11 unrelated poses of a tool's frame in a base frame.
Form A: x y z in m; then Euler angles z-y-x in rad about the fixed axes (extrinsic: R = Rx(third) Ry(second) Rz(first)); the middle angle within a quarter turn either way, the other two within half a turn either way.
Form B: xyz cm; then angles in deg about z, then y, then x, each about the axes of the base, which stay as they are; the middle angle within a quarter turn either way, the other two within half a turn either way. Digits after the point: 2 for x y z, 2 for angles.
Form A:
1: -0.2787, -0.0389, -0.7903, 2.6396, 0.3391, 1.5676
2: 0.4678, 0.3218, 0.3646, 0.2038, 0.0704, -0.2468
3: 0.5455, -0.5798, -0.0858, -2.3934, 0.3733, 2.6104
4: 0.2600, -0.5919, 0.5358, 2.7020, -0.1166, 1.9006
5: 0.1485, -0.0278, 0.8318, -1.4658, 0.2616, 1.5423
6: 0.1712, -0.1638, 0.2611, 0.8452, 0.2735, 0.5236
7: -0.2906, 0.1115, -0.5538, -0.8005, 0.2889, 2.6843
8: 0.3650, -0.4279, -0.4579, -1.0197, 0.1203, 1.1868
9: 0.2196, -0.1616, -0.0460, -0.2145, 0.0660, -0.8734
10: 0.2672, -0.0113, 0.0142, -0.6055, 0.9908, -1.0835
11: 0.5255, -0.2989, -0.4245, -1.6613, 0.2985, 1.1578
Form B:
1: -27.87, -3.89, -79.03, 151.24, 19.43, 89.82
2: 46.78, 32.18, 36.46, 11.68, 4.03, -14.14
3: 54.55, -57.98, -8.58, -137.13, 21.39, 149.56
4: 26.00, -59.19, 53.58, 154.81, -6.68, 108.90
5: 14.85, -2.78, 83.18, -83.98, 14.99, 88.37
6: 17.12, -16.38, 26.11, 48.43, 15.67, 30.00
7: -29.06, 11.15, -55.38, -45.87, 16.55, 153.80
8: 36.50, -42.79, -45.79, -58.42, 6.89, 68.00
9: 21.96, -16.16, -4.60, -12.29, 3.78, -50.04
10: 26.72, -1.13, 1.42, -34.69, 56.77, -62.08
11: 52.55, -29.89, -42.45, -95.19, 17.10, 66.34
